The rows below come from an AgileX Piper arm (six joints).
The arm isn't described. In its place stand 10 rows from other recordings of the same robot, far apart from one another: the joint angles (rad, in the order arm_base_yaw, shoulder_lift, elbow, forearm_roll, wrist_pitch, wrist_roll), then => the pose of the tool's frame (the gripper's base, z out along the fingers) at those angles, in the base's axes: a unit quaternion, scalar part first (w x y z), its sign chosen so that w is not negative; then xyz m.
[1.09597, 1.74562, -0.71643, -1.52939, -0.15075, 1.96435] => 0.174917 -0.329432 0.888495 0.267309 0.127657 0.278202 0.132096
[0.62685, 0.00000, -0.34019, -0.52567, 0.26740, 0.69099] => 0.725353 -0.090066 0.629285 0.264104 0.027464 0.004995 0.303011
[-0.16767, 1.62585, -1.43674, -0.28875, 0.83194, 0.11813] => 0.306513 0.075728 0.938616 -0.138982 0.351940 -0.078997 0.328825
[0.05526, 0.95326, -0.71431, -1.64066, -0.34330, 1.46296] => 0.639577 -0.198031 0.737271 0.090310 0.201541 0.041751 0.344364
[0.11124, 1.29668, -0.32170, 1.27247, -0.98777, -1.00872] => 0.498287 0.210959 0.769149 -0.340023 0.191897 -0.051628 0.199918
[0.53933, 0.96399, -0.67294, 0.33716, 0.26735, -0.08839] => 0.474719 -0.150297 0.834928 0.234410 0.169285 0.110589 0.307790
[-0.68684, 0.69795, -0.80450, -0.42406, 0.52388, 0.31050] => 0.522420 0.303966 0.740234 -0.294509 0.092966 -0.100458 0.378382
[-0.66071, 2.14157, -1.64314, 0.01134, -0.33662, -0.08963] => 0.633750 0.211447 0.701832 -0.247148 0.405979 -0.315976 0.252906
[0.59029, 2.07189, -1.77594, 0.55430, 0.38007, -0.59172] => 0.453656 -0.326297 0.802526 0.208995 0.402272 0.290902 0.276081
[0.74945, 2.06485, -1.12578, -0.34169, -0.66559, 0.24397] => 0.555137 -0.354249 0.692000 0.295748 0.306774 0.311196 0.160113
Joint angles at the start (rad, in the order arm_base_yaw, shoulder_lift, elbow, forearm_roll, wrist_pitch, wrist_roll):
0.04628, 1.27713, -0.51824, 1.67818, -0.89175, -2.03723
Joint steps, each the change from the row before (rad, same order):
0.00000, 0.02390, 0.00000, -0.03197, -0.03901, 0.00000
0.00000, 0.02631, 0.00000, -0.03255, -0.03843, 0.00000
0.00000, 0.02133, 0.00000, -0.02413, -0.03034, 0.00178
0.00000, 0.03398, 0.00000, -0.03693, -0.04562, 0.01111
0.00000, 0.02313, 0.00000, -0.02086, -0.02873, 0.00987
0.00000, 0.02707, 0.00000, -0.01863, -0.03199, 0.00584
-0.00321, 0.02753, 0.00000, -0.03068, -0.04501, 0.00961
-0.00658, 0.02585, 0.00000, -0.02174, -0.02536, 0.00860
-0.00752, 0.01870, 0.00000, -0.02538, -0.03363, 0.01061
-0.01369, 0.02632, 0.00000, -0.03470, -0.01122, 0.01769
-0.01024, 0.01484, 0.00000, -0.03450, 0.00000, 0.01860
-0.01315, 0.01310, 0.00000, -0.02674, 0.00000, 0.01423
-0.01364, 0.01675, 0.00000, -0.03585, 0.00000, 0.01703
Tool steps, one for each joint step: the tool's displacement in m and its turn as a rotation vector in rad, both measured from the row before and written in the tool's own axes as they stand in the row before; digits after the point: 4 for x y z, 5 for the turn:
-0.0001, 0.0002, 0.0032, 0.04159, 0.00898, -0.03840
-0.0003, 0.0008, 0.0034, 0.04074, 0.00798, -0.04030
-0.0003, 0.0009, 0.0026, 0.03142, 0.00650, -0.02933
-0.0008, 0.0018, 0.0038, 0.04701, 0.00785, -0.03715
-0.0005, 0.0017, 0.0024, 0.02827, 0.00597, -0.02050
-0.0003, 0.0024, 0.0027, 0.02946, 0.00946, -0.02675
-0.0005, 0.0008, 0.0030, 0.04673, 0.00646, -0.02746
-0.0002, 0.0022, 0.0033, 0.02669, 0.00656, -0.02203
0.0000, -0.0001, 0.0027, 0.03745, 0.00435, -0.01439
-0.0009, 0.0029, 0.0043, 0.01928, -0.00583, -0.01620
-0.0015, 0.0016, 0.0028, 0.01018, -0.01670, -0.00517
-0.0004, 0.0013, 0.0032, 0.00798, -0.00780, -0.00485
-0.0010, 0.0020, 0.0035, 0.00903, -0.01474, -0.00848

